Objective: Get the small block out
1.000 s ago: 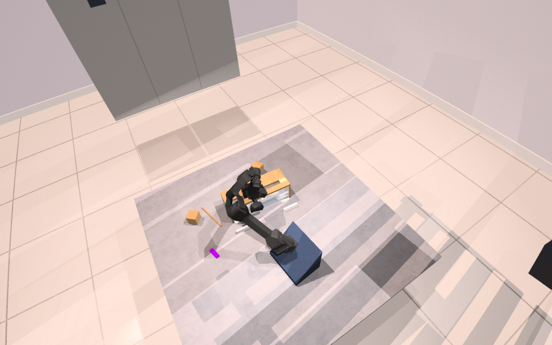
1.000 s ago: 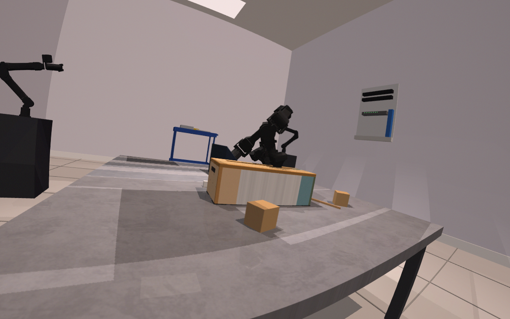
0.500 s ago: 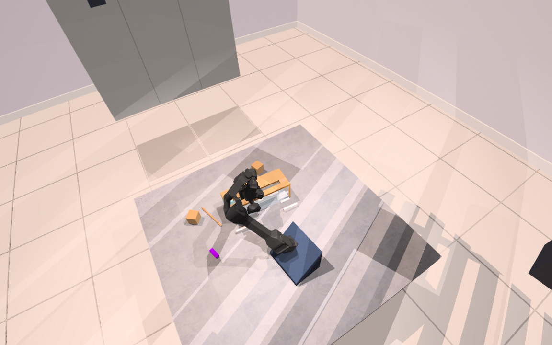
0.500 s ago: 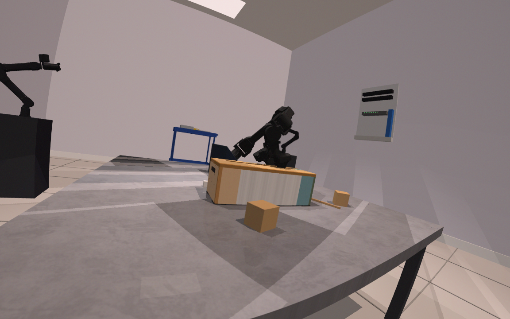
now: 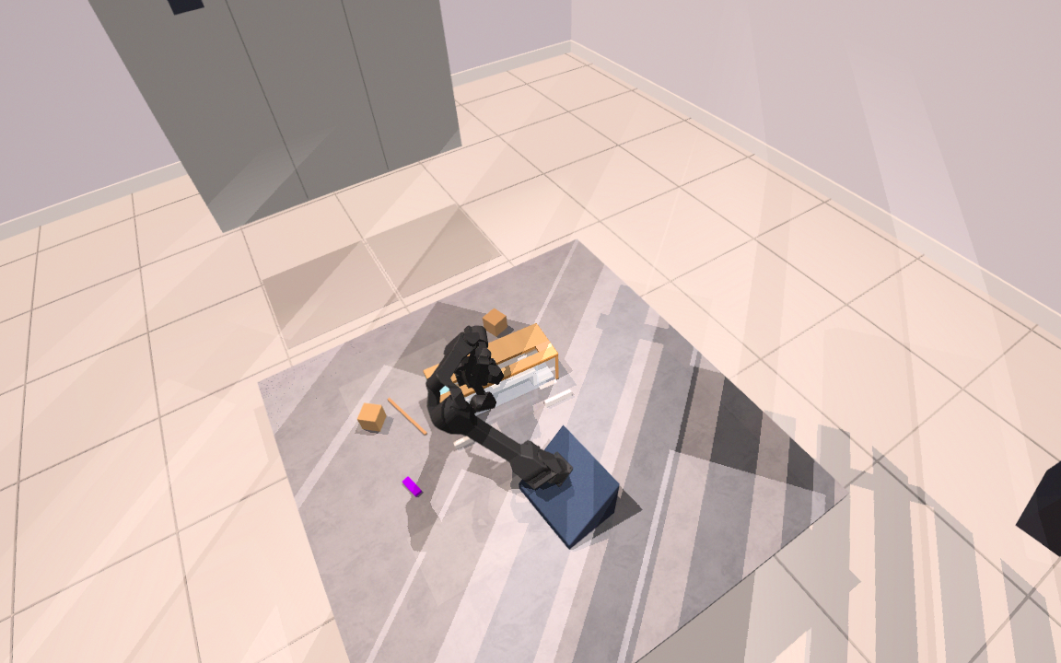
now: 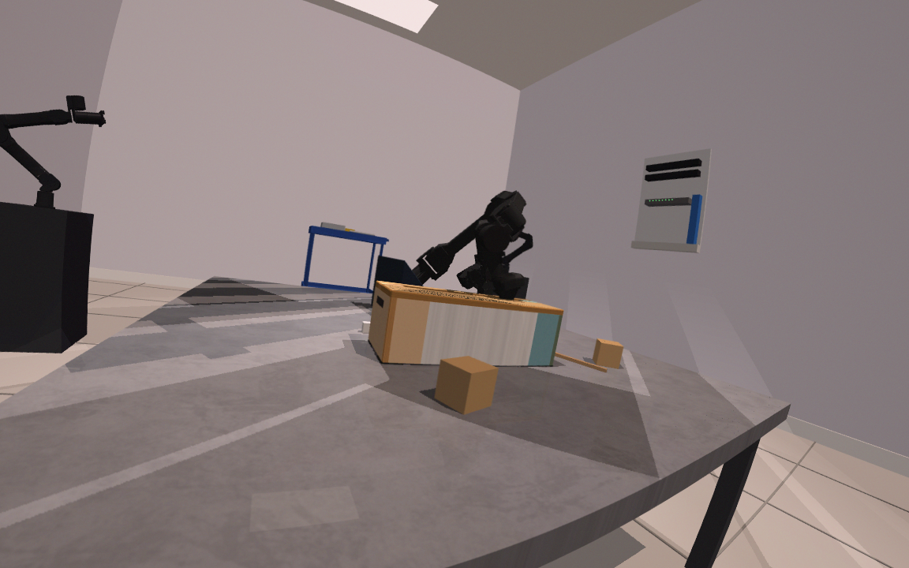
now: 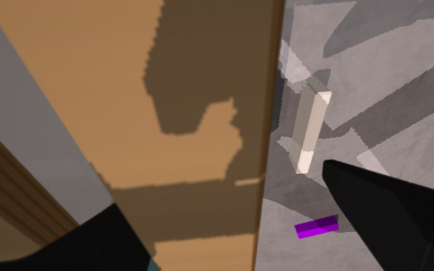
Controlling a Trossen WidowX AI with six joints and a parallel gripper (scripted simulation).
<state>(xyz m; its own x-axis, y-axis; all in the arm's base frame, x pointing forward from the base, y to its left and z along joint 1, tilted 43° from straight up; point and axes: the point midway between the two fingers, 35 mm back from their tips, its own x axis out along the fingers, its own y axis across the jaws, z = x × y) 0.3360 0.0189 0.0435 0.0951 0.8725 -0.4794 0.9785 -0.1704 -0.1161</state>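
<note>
Now: gripper tip 60 mm short of the tan block and 10 mm to the right of it. Round my gripper tip: thin wooden stick: 140 mm ahead, 150 mm to the left, 90 mm below; then box: 10 mm ahead, 120 mm to the right, 30 mm below.
</note>
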